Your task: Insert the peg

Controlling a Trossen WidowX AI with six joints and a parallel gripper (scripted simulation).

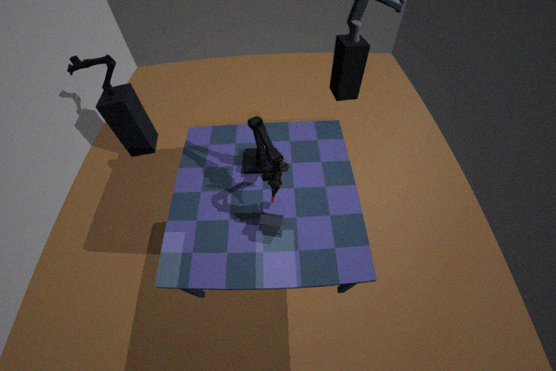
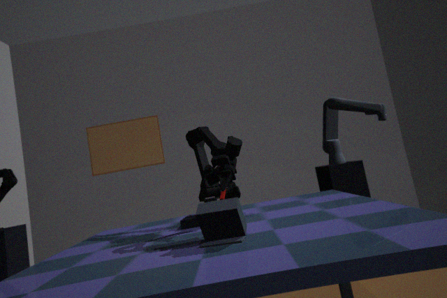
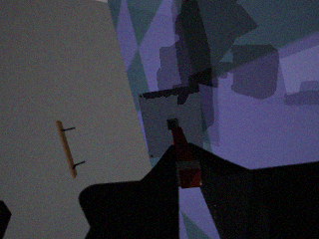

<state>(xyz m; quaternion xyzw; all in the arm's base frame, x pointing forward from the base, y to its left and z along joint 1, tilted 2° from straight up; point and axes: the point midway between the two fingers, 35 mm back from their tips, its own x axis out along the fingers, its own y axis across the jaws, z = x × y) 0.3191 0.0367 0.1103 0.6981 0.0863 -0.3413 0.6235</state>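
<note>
My gripper tip is now 110 mm short of the sloped panel block, 30 mm to the left of it and 70 mm above it. Round my gripper tip: red peg: 10 mm behind, 10 mm above.
</note>
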